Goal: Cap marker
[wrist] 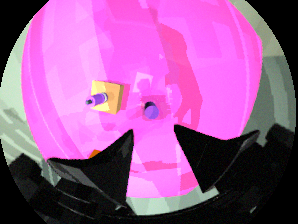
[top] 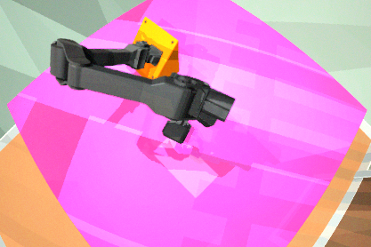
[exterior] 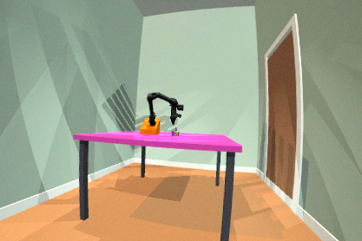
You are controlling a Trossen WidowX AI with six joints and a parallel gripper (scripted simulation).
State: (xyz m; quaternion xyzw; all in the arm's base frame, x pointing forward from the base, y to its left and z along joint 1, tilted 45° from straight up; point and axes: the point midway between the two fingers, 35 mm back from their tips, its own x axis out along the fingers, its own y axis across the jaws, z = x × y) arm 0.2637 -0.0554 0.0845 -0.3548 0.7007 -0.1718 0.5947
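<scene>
Now: gripper tip 90 mm above the purple cap. The rest, counted from my gripper tip: holder block 100 mm to the left, 100 mm below, 10 mm ahead; then purple marker 100 mm to the left, 40 mm below, 10 mm ahead.
</scene>
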